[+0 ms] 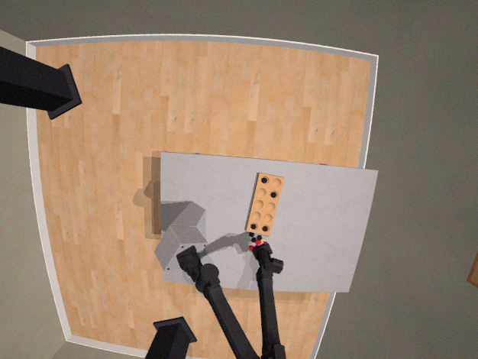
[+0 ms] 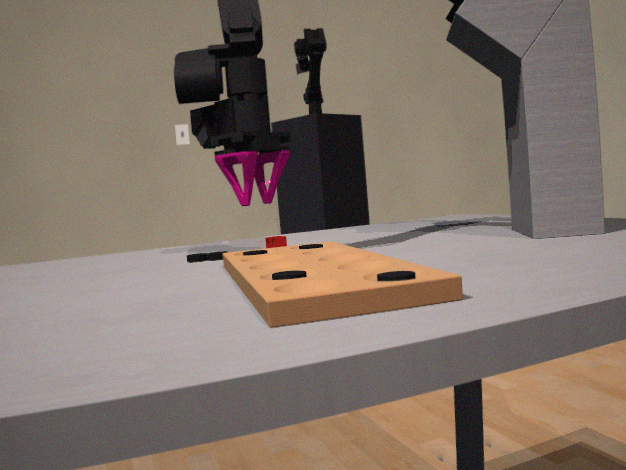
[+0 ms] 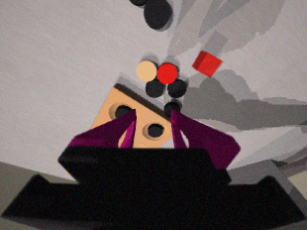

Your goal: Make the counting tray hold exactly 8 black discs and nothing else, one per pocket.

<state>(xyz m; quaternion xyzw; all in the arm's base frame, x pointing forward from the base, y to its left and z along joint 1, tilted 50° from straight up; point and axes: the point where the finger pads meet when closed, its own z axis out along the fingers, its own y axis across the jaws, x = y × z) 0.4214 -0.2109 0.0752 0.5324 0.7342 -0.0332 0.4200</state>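
Right now the tan disc is 80 mm below my hand, 30 mm to the right of it and 10 mm ahead of it. From my hand the other things lie so: wooden counting tray 200 mm to the left, 100 mm ahead, 80 mm below; red disc 80 mm below, 30 mm to the right, 20 mm behind; red cube 80 mm below, 70 mm behind, 50 mm to the right.
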